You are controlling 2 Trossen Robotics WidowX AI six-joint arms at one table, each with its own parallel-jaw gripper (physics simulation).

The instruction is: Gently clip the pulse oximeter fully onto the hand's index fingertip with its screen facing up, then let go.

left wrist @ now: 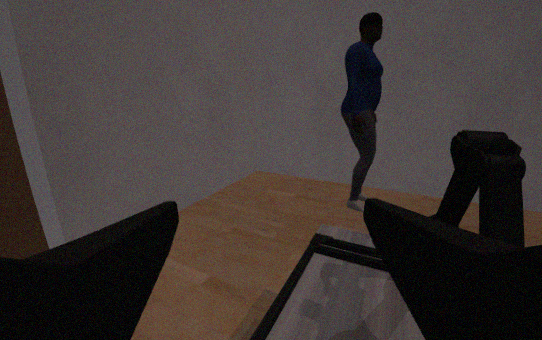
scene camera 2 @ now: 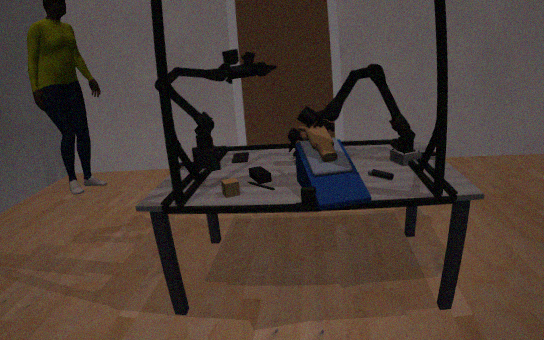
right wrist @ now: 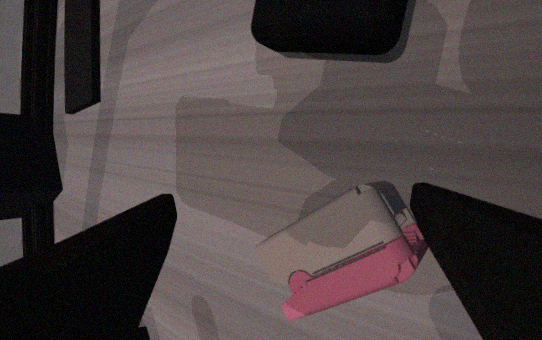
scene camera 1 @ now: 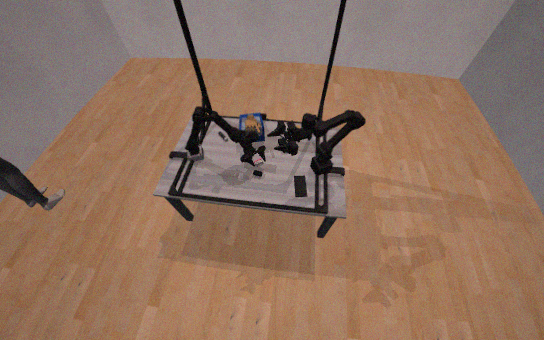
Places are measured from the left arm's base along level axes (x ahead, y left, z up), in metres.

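Pixels of known places: left gripper, fingertip midpoint: [left wrist: 272,209] [scene camera 2: 272,66] [scene camera 1: 270,142]; right gripper, fingertip midpoint: [right wrist: 293,200] [scene camera 1: 260,163]; left arm's base, origin of the base link: [scene camera 2: 204,148] [scene camera 1: 322,160]; right arm's base, origin of the base link: [scene camera 2: 405,150] [scene camera 1: 194,151].
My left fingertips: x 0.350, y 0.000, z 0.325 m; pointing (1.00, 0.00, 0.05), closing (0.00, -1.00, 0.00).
For each thing: its top centre in the pictures, then the offset to it from my left fingertips. "spot": a spot on its surface instead.
- pulse oximeter, middle of its top: [right wrist: 319,262] [scene camera 1: 258,160] dz -0.388, dx +0.018, dy -0.198 m
- sloped blue support, surface spot: [scene camera 2: 335,192] spot: dz -0.381, dx -0.092, dy -0.640 m
- small black block, middle of its top: [scene camera 1: 257,172] dz -0.387, dx +0.053, dy -0.113 m
- dark flat slab, middle of its top: [right wrist: 76,34] [scene camera 2: 240,156] [scene camera 1: 300,185] dz -0.412, dx -0.169, dy +0.068 m
- wooden cube, middle of its top: [scene camera 2: 229,180] dz -0.369, dx -0.349, dy -0.366 m
- black box, middle of its top: [scene camera 2: 259,170] dz -0.384, dx -0.202, dy -0.272 m
- thin pen, middle of its top: [scene camera 2: 259,184] dz -0.410, dx -0.233, dy -0.351 m
- dark cylinder, middle of its top: [scene camera 2: 380,170] [scene camera 1: 222,135] dz -0.392, dx +0.184, dy -0.529 m
The pulse oximeter [scene camera 1: 258,160] [right wrist: 345,250], white and pink, lies on the table; in the right wrist view it is tilted between the fingers, its end close to the right-hand finger. My right gripper [scene camera 1: 255,158] [right wrist: 293,200] is open around it, low over the table; whether a finger touches it is unclear. In scene camera 2 the hand and its support partly hide this gripper. The tan hand [scene camera 1: 251,125] [scene camera 2: 320,137] rests on a sloped blue support [scene camera 2: 335,192]; its index fingertip is hard to make out. My left gripper [scene camera 1: 272,142] [scene camera 2: 274,67] [left wrist: 272,209] is open, raised and empty.
A small black block [scene camera 1: 257,173] [right wrist: 330,25] lies near the oximeter, and a dark flat slab [scene camera 1: 300,186] [scene camera 2: 240,157] farther off. A wooden cube [scene camera 2: 230,187], a black box [scene camera 2: 260,174], a thin pen [scene camera 2: 261,185] and a dark cylinder [scene camera 1: 223,136] [scene camera 2: 381,174] are also on the table.
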